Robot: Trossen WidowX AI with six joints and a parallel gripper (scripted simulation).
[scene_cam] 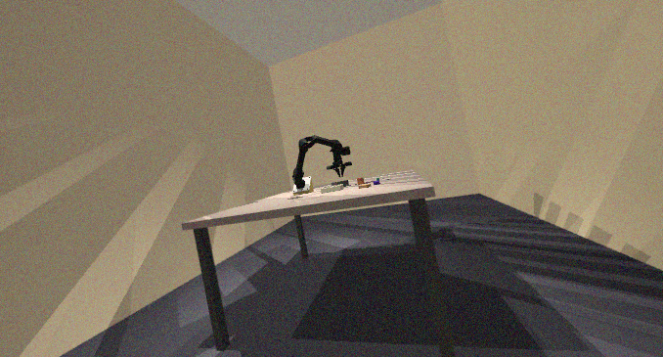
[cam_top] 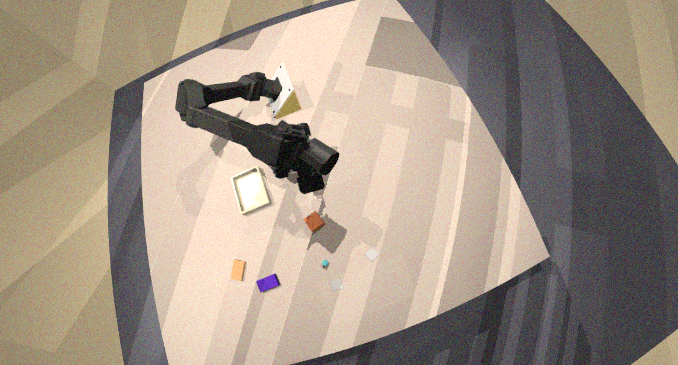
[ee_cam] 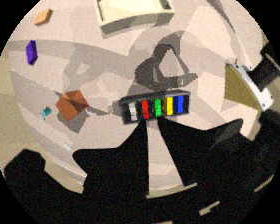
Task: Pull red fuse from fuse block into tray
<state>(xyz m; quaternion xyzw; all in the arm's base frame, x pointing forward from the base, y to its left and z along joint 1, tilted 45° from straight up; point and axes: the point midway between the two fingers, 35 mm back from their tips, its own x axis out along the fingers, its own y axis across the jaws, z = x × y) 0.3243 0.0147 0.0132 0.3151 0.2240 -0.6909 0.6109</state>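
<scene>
Now: the red fuse 40 mm below my gripper tip. Also, from my gripper tip: cream tray 40 mm behind, 210 mm to the right, 70 mm below.
</scene>
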